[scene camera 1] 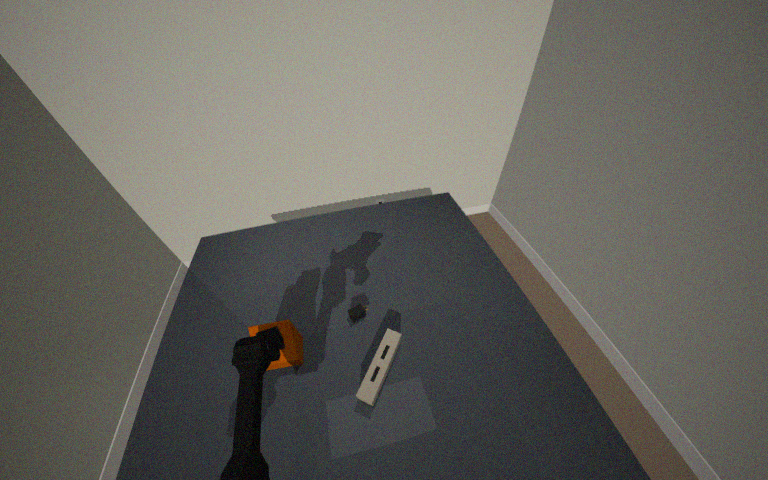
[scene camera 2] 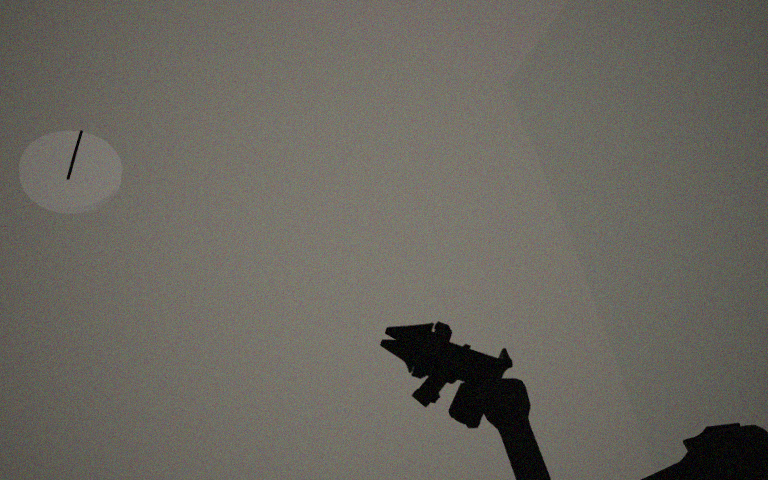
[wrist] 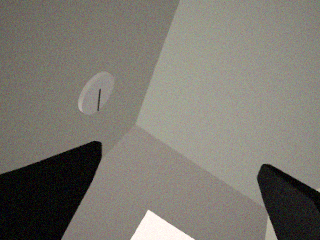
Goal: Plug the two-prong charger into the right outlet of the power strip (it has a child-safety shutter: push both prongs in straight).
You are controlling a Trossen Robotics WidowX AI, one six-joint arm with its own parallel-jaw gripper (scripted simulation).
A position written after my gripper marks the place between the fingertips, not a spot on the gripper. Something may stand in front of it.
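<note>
My gripper [scene camera 2: 383, 336] holds nothing and is open; I also see the gripper [wrist: 182, 161] in the wrist view.
</note>
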